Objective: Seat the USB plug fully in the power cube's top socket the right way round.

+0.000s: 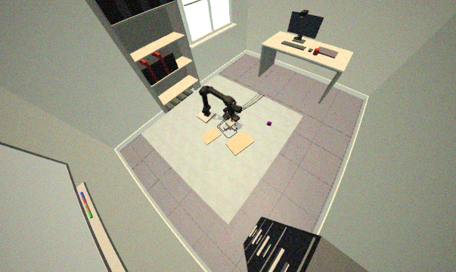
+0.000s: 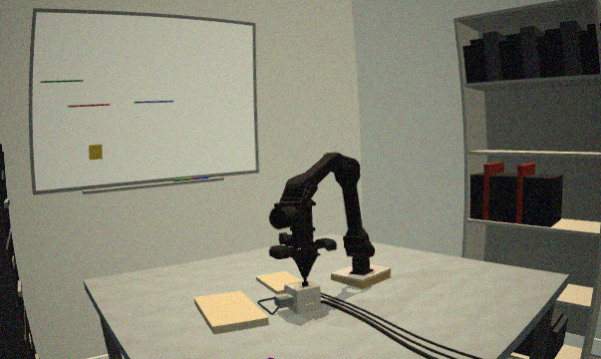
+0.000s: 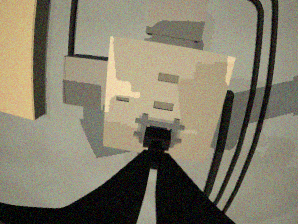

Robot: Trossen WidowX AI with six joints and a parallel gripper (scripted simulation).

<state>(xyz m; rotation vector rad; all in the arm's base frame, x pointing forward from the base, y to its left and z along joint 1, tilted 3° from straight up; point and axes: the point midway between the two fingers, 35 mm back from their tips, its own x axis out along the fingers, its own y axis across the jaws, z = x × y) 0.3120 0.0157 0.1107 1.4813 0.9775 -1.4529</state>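
Right now the dark USB plug is 20 mm below my gripper tip. Also, from my gripper tip: purple cube 340 mm ahead, 190 mm to the left, 90 mm below.
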